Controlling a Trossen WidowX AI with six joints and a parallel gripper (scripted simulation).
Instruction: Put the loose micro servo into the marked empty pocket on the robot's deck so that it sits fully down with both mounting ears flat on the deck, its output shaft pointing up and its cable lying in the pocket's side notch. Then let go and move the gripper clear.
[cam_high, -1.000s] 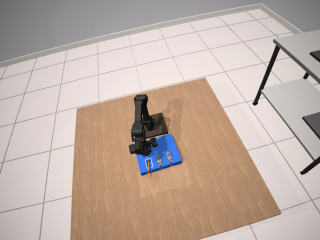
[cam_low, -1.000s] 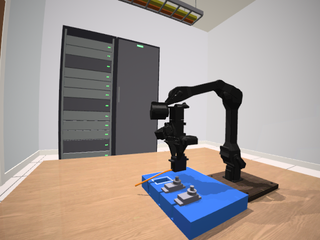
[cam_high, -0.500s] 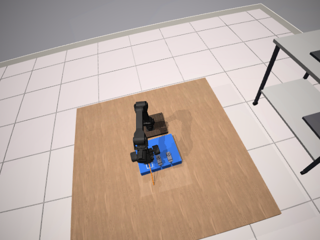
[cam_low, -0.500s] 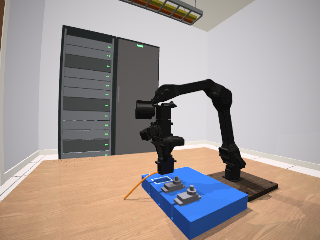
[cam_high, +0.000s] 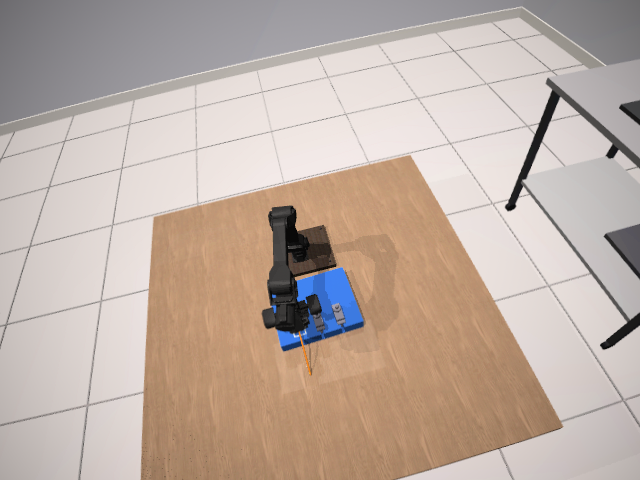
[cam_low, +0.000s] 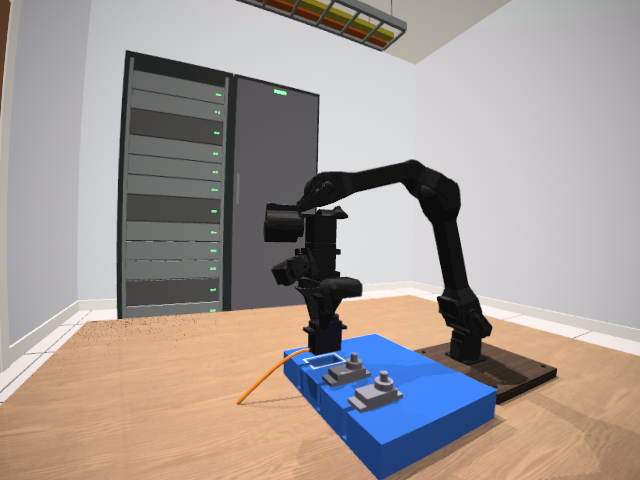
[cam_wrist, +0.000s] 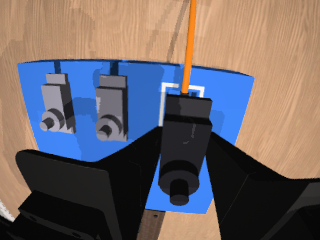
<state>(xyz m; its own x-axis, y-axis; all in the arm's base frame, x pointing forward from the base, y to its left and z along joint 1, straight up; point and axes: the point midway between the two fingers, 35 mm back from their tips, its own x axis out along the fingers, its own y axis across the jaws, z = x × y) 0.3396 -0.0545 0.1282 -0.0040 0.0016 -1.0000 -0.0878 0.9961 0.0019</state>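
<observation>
The deck lies 130 mm behind my gripper tip, 90 mm below it and 60 mm to the left of it.
</observation>
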